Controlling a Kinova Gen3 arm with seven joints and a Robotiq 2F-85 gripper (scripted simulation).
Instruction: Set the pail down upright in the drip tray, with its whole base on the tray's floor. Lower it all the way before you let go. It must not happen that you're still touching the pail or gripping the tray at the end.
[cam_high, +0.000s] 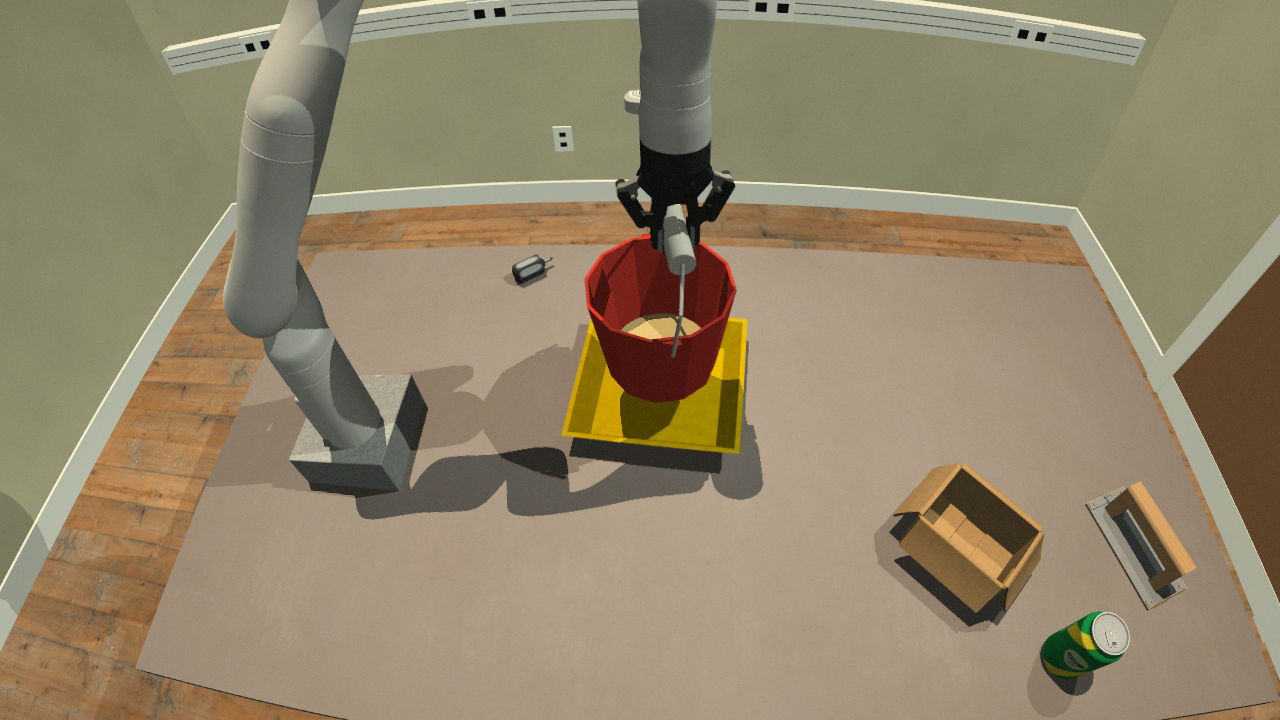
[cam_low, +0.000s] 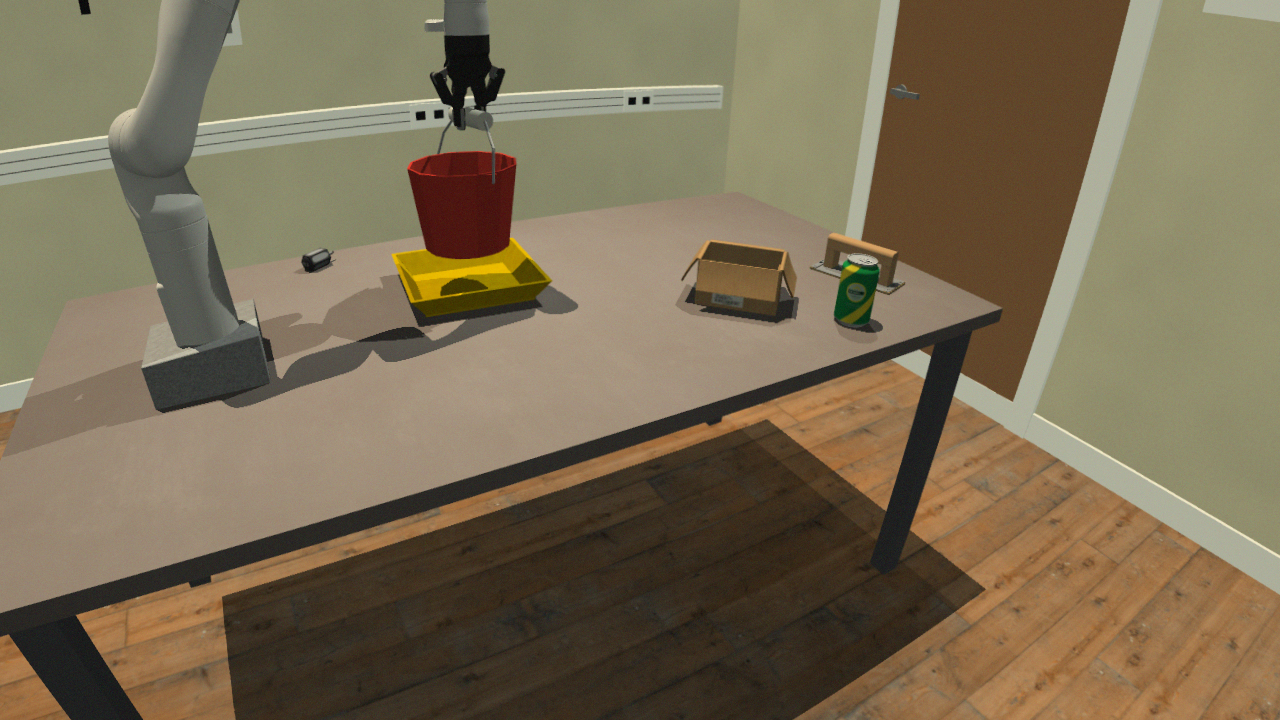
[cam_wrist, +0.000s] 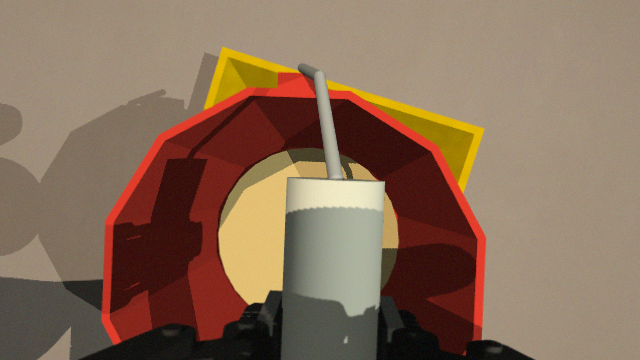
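Now: the red pail 10 cm below my hand and 1 cm behind it. The rest, counted from my hand: yellow drip tray: 31 cm below, 2 cm behind.
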